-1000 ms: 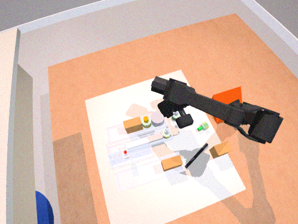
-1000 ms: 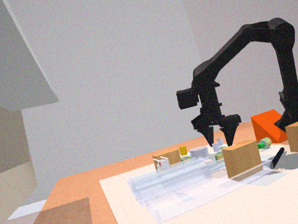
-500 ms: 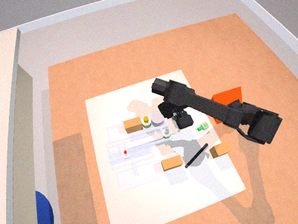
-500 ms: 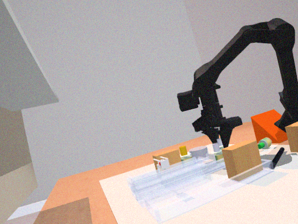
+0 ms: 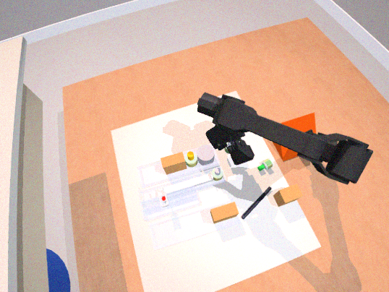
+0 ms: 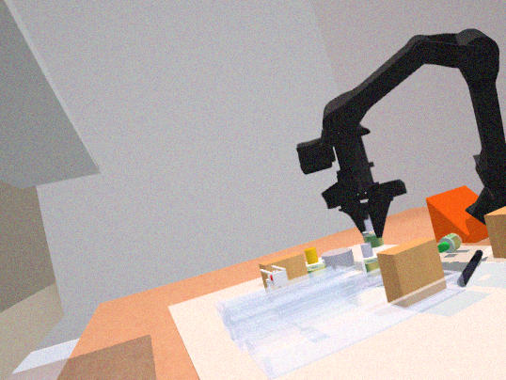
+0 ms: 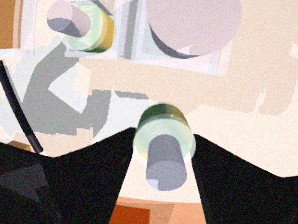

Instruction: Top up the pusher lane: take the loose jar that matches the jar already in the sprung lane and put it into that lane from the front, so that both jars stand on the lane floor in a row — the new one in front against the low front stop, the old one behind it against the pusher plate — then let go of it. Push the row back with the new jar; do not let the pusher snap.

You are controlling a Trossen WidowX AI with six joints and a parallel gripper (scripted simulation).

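The white mat lies 130 mm ahead of my gripper tip, 60 mm below it and 50 mm to the left of it. The rest, counted from my gripper tip: grey disc 80 mm ahead, 30 mm below, 20 mm to the right; then clear plastic lane 230 mm ahead, 70 mm to the left, 40 mm below; then dark rod 190 mm to the left, 50 mm below.
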